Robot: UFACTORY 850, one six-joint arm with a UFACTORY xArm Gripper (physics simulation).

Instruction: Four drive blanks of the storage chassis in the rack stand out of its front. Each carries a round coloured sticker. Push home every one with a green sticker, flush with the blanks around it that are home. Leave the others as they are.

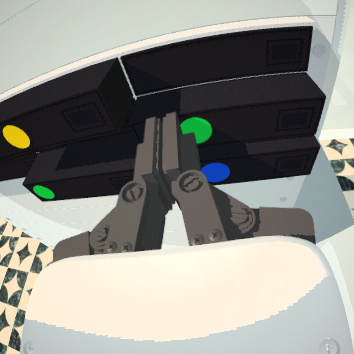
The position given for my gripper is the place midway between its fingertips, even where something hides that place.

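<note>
Looking at the scene, I find a rack [230,78] in it. My own gripper [168,133] is visible to me too.
</note>
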